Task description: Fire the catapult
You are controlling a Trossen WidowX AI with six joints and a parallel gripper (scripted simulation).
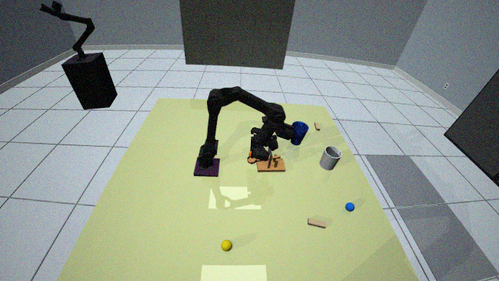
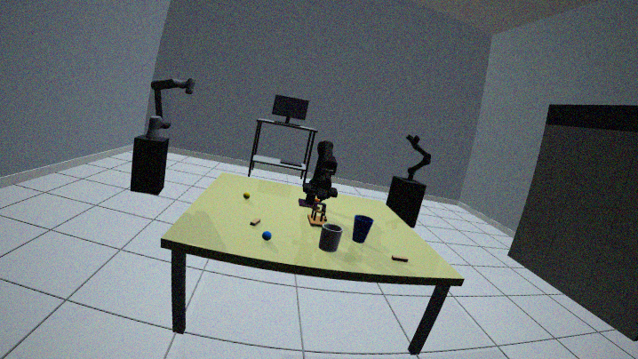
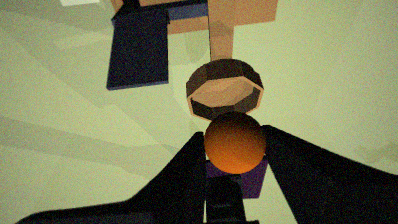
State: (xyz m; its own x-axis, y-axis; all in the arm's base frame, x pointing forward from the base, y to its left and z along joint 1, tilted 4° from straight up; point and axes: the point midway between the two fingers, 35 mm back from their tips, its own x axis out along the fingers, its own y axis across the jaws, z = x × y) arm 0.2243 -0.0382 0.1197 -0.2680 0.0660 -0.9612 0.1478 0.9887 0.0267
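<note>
Right now the wooden catapult is 70 mm ahead of my gripper tip, 10 mm to the left of it and 30 mm below it. Round my gripper tip: yellow ball (170 mm behind, 370 mm to the right, 60 mm below); then orange ball (10 mm above); then blue cup (310 mm ahead, 140 mm to the left, 50 mm below).
</note>
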